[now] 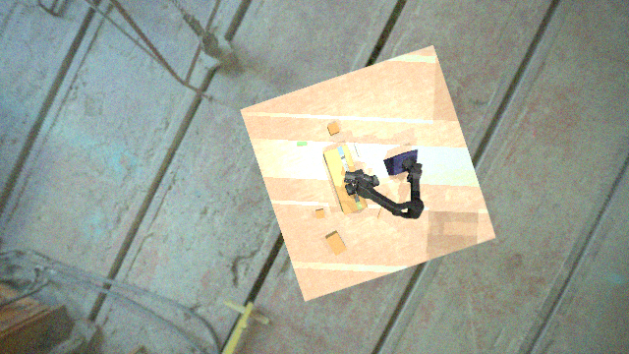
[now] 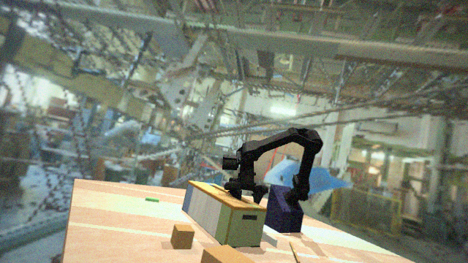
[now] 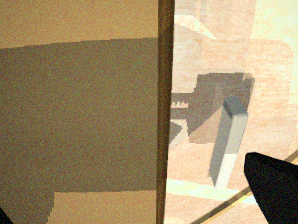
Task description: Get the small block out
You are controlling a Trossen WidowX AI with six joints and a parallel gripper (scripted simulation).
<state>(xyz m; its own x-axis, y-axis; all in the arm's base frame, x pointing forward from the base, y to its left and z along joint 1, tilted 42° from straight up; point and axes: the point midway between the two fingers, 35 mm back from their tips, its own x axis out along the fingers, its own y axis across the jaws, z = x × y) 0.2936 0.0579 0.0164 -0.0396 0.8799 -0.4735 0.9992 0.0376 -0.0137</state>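
The orange-brown block is 60 mm ahead of my gripper tip and 20 mm to the left of it. From my gripper tip the other things lie so: thin stick 110 mm behind, 160 mm to the left, 80 mm below; then box 40 mm ahead, 80 mm to the right, 30 mm below.
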